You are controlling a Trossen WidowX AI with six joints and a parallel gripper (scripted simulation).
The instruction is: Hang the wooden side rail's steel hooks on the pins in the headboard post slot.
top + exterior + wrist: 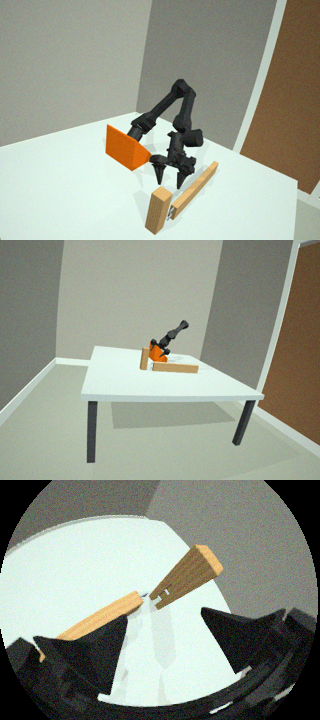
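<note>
The wooden headboard post lies 1 cm ahead of my gripper tip, 9 cm to the right of it and 5 cm below it.
</note>
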